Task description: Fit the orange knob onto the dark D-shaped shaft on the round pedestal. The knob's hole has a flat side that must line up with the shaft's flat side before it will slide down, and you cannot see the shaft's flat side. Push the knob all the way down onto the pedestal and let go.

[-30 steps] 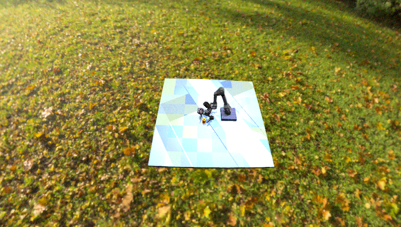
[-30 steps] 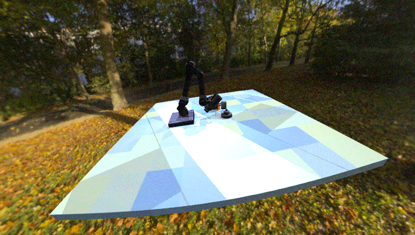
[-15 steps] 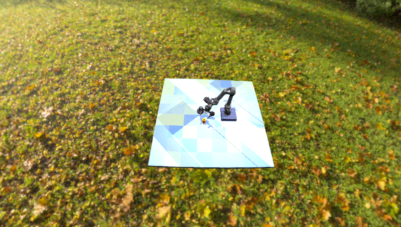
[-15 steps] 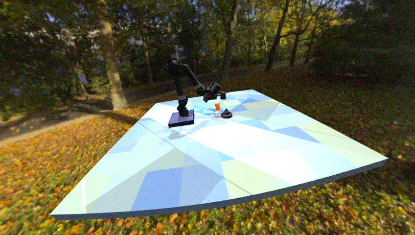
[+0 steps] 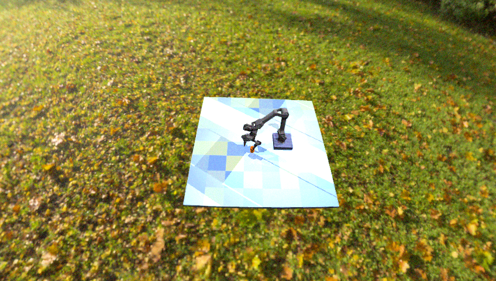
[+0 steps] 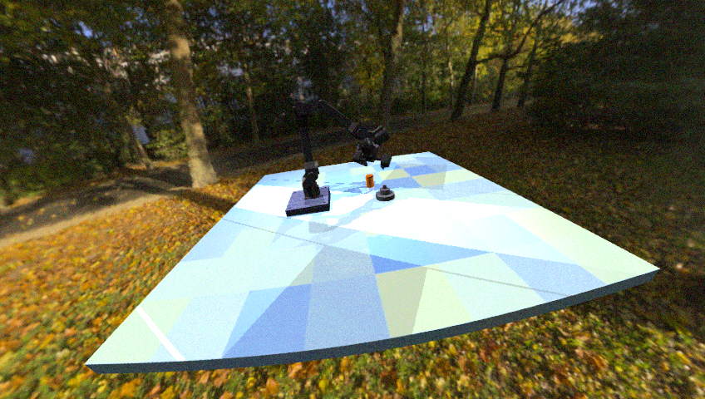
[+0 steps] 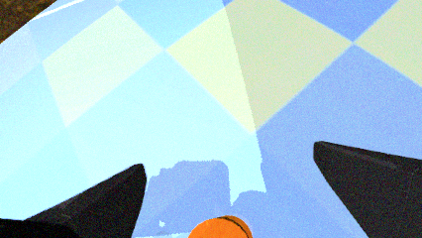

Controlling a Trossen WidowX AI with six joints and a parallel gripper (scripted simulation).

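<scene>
My gripper tip is 60 mm above the orange knob, 40 mm past it and 30 mm to the left of it. Round my gripper tip: round pedestal: 190 mm to the right, 60 mm below, 20 mm ahead.
</scene>
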